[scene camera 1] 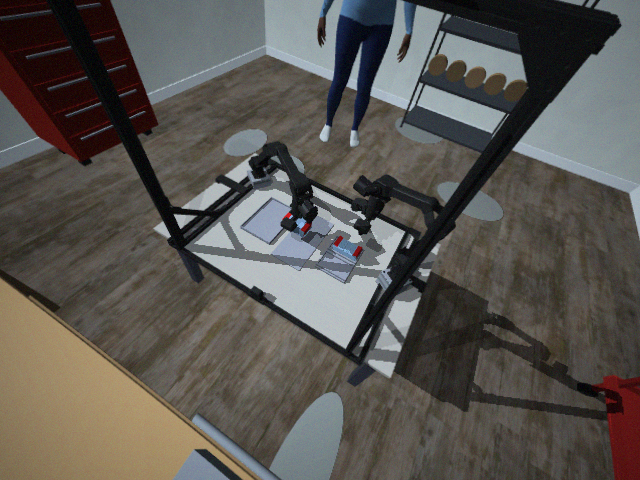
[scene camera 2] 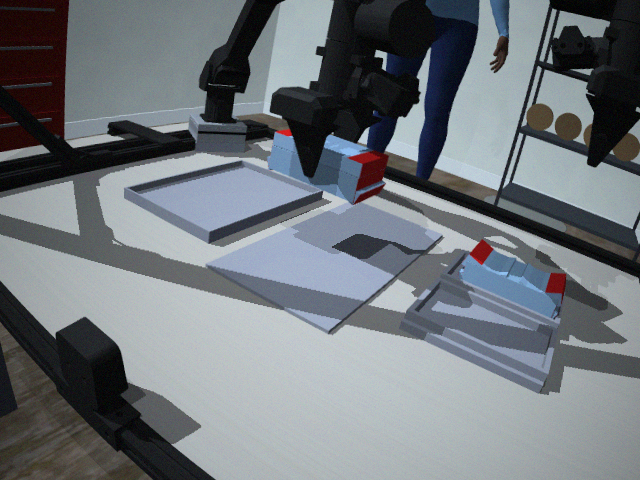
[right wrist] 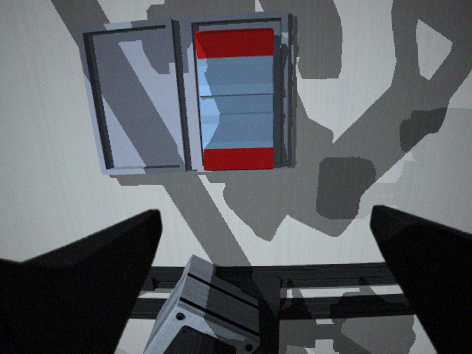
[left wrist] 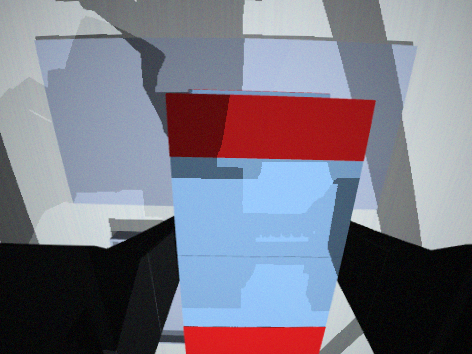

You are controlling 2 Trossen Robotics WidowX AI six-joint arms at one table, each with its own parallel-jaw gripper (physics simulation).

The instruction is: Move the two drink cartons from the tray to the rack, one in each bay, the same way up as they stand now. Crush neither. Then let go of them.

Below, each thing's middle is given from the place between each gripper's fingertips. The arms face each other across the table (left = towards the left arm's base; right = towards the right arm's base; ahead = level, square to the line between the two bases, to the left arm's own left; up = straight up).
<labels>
Right now the flat grey mat (scene camera 2: 321, 270) is 12 cm behind my right hand, 23 cm to the left of it and 19 cm below it. From my right hand the other things lie so: shallow grey tray (scene camera 2: 211, 203) 16 cm behind, 43 cm to the left, 19 cm below.
My left gripper is now 100 mm above the flat grey mat, 30 mm to the left of it and 30 mm short of it. The rest, counted from my left hand: shallow grey tray (170 mm to the left, 90 mm below, 10 mm behind).
</labels>
